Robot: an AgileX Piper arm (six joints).
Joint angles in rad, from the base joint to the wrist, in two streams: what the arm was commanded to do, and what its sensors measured. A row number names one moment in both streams.
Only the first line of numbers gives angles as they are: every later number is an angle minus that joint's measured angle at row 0.
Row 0, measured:
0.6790 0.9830 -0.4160 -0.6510 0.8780 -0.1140
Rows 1 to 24, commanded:
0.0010 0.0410 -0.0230 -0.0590 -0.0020 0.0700
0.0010 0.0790 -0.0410 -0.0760 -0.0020 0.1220
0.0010 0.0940 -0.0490 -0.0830 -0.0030 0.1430
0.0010 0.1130 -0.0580 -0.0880 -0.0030 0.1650
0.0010 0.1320 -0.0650 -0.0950 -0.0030 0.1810
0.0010 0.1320 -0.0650 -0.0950 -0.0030 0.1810
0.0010 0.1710 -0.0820 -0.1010 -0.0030 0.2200
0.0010 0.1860 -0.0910 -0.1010 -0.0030 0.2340
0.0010 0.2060 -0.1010 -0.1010 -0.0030 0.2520
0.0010 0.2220 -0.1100 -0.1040 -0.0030 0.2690
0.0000 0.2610 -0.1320 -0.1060 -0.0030 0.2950
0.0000 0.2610 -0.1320 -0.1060 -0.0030 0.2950
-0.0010 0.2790 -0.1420 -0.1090 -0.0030 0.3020
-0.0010 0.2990 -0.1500 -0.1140 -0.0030 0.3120
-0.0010 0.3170 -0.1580 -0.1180 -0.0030 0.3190
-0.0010 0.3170 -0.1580 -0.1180 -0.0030 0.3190
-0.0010 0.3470 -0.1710 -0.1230 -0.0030 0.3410
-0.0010 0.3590 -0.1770 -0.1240 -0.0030 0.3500
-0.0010 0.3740 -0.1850 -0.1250 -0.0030 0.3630
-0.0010 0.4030 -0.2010 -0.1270 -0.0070 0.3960
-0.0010 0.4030 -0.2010 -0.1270 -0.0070 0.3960
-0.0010 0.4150 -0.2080 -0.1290 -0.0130 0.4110
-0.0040 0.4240 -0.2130 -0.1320 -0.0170 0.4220
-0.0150 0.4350 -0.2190 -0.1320 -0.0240 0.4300
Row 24, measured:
-0.0060 0.4210 -0.2060 -0.0920 -0.0270 0.4020
